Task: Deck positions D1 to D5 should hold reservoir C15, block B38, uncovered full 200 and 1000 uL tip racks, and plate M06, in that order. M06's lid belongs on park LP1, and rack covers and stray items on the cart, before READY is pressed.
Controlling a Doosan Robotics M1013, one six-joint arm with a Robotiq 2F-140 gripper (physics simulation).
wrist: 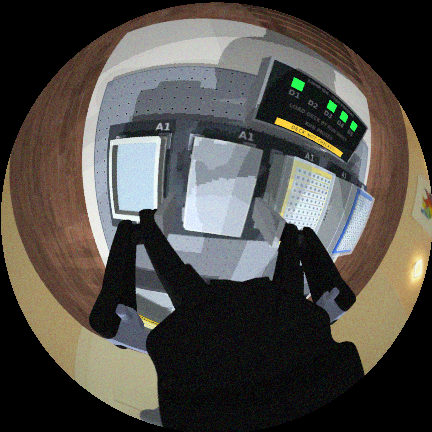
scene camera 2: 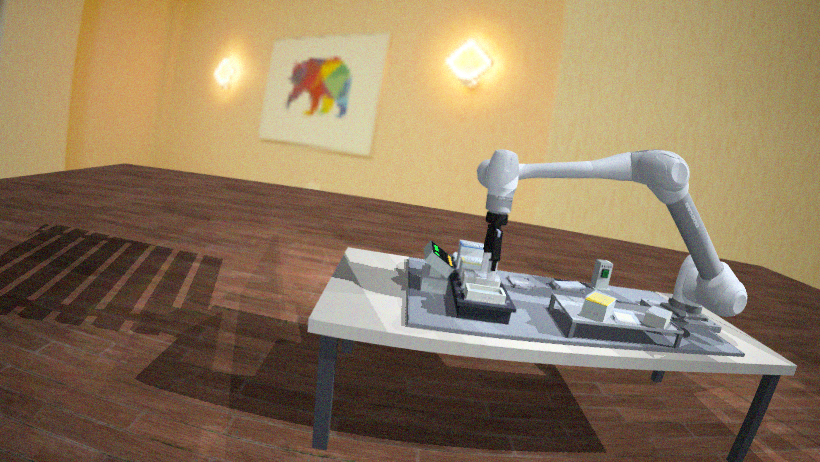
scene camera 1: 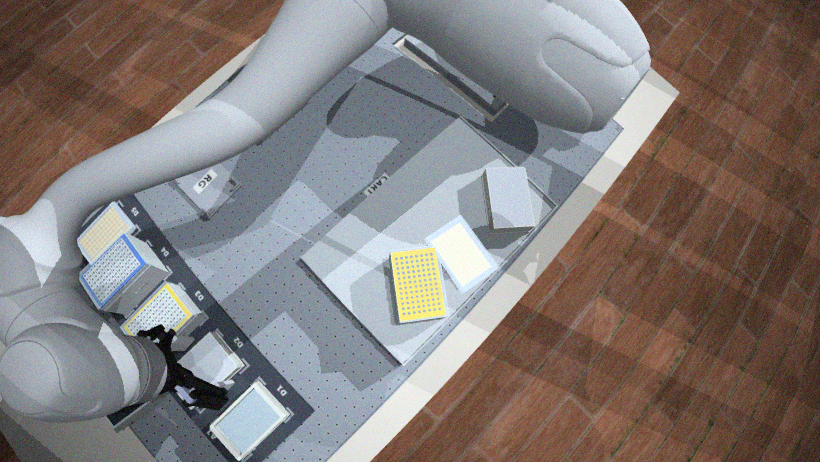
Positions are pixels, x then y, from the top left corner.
Labels:
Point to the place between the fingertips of my gripper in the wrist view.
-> At 215, 204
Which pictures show my gripper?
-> The wrist view, scene camera 2 and scene camera 1: all of them.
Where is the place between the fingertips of my gripper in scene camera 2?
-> At 487, 276

